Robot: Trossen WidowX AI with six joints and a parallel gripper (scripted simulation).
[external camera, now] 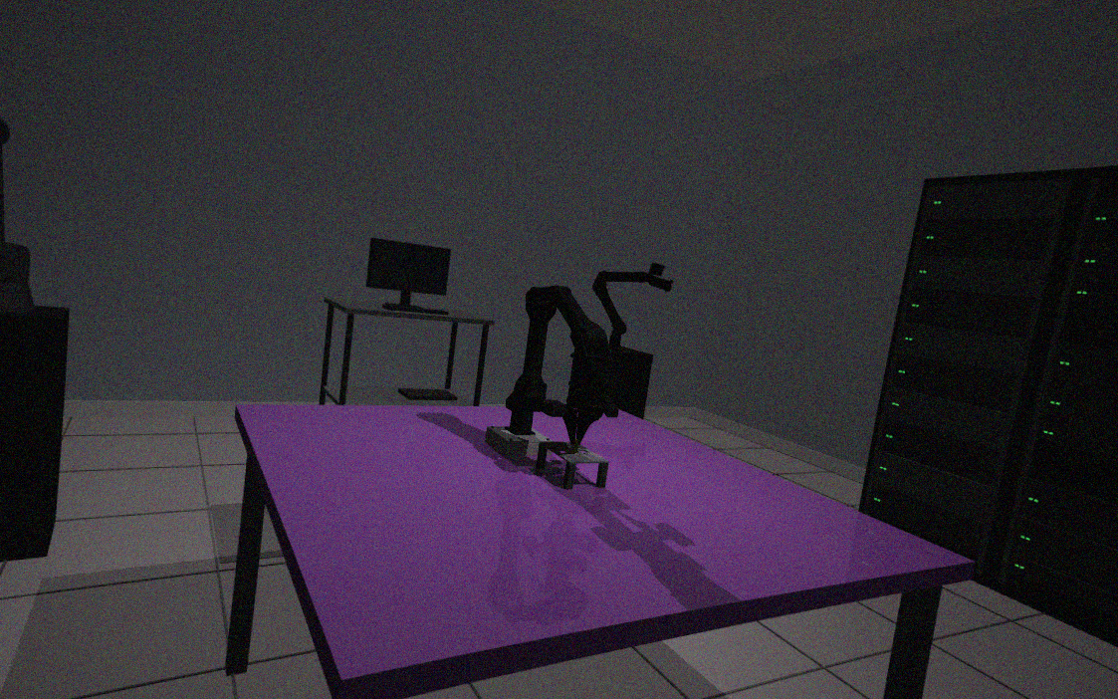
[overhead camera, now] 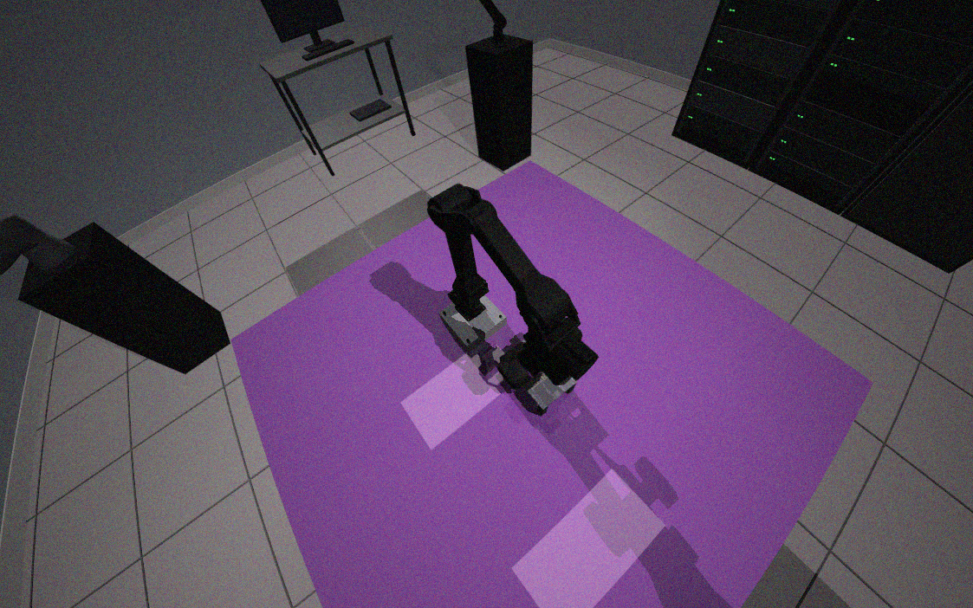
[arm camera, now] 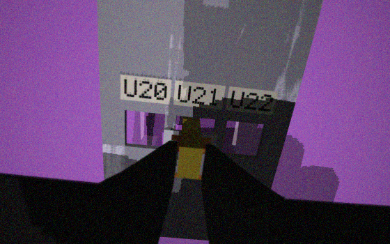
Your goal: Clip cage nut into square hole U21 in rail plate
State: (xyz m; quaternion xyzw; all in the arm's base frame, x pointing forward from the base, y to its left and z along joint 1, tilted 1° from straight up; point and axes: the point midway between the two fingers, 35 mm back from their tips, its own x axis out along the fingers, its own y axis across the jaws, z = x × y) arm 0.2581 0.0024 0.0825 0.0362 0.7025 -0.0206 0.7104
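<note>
Now: the cage nut 10 mm below my gripper tip. Also, from my gripper tip: label: 20 mm ahead, 20 mm below.
</note>
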